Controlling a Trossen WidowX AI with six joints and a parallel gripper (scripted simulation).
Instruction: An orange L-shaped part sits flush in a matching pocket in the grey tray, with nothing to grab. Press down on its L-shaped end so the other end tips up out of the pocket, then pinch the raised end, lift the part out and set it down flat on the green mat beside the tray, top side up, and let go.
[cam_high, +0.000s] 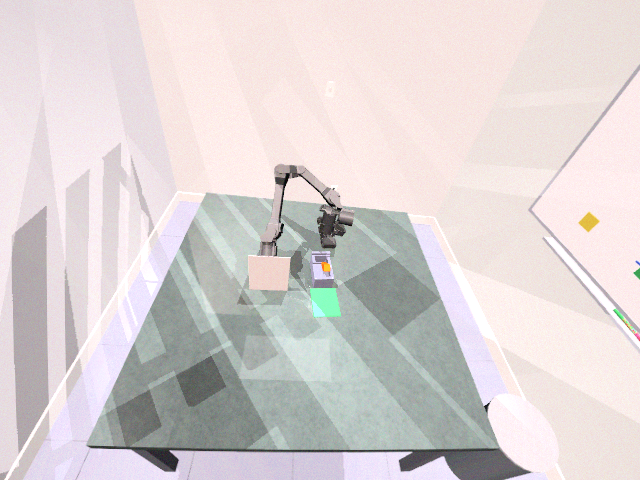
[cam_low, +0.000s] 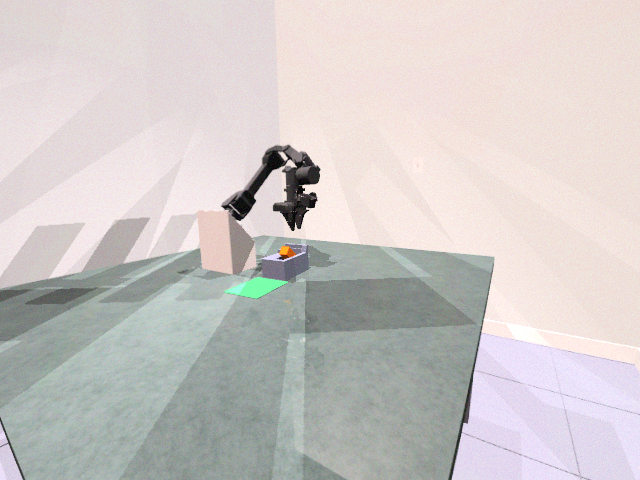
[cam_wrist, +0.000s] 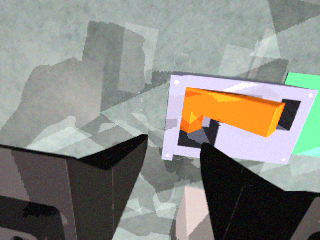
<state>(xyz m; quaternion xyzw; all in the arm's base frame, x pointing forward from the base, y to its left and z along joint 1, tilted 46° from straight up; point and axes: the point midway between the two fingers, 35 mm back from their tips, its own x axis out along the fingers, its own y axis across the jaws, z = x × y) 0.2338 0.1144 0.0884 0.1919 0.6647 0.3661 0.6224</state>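
Right now the orange L-shaped part is 10 mm ahead of my gripper tip, 40 mm to the right of it and 100 mm below it. Also, from my gripper tip: green mat 40 mm ahead, 220 mm to the right, 160 mm below.
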